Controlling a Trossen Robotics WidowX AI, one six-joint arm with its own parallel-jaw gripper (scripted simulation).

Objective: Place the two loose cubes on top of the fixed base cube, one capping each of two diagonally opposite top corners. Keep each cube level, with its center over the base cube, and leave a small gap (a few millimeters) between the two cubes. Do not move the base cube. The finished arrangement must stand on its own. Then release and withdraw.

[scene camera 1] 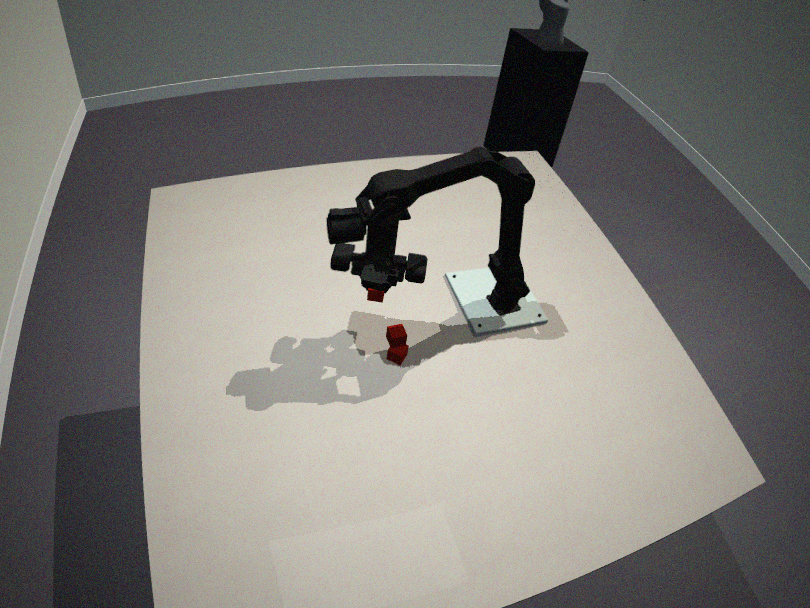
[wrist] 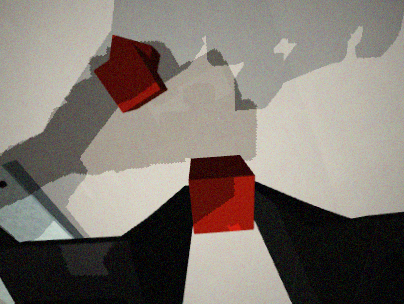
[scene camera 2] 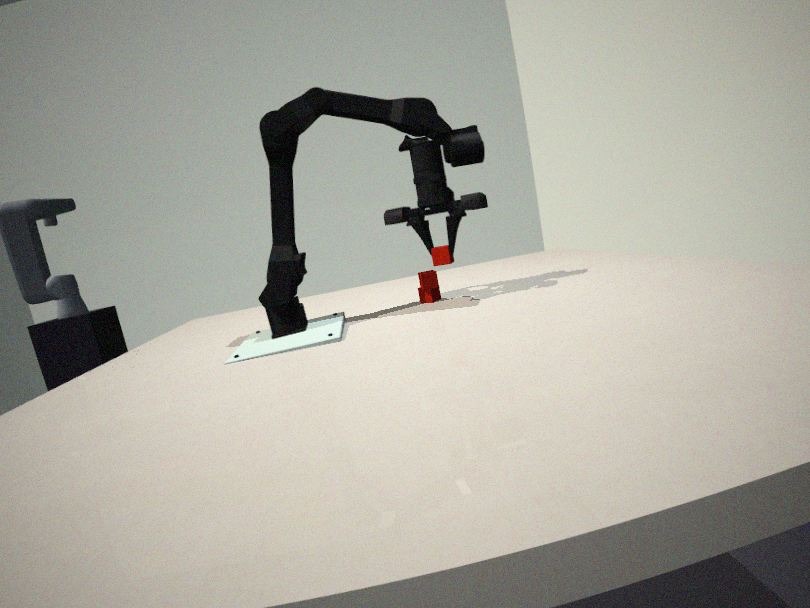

Path:
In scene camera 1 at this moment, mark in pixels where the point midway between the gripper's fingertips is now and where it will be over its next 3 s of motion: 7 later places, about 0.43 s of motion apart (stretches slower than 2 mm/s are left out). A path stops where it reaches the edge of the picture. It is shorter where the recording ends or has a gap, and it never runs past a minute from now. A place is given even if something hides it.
My gripper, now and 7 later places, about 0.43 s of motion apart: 376,290; 379,284; 381,291; 384,298; 388,306; 392,313; 397,320; 402,326

